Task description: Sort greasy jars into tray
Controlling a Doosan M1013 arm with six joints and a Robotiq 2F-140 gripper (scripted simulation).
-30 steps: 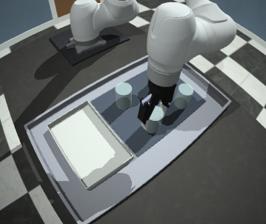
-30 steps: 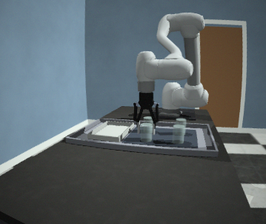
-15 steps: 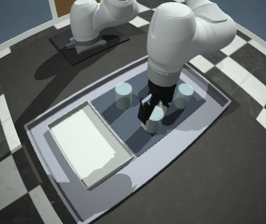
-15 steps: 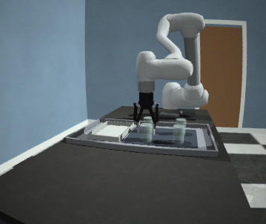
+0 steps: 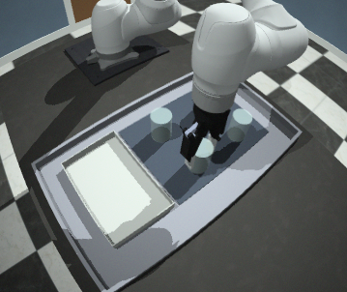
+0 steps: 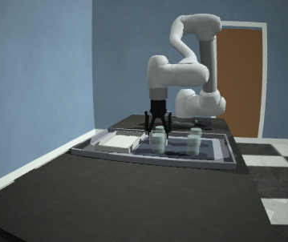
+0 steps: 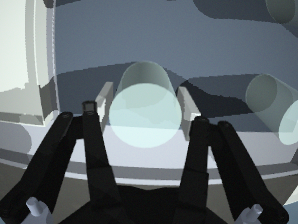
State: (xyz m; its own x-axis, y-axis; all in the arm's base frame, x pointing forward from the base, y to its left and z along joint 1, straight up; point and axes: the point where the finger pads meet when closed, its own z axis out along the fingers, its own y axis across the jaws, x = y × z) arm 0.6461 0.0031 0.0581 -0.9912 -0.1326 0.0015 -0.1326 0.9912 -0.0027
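Right now my hand is 7 cm past the steel table top, 3 cm to the left of it and 7 cm above it. Round my hand: tray 6 cm behind, 25 cm to the right, 6 cm below; drying mat 10 cm behind, 7 cm to the left, 7 cm below.
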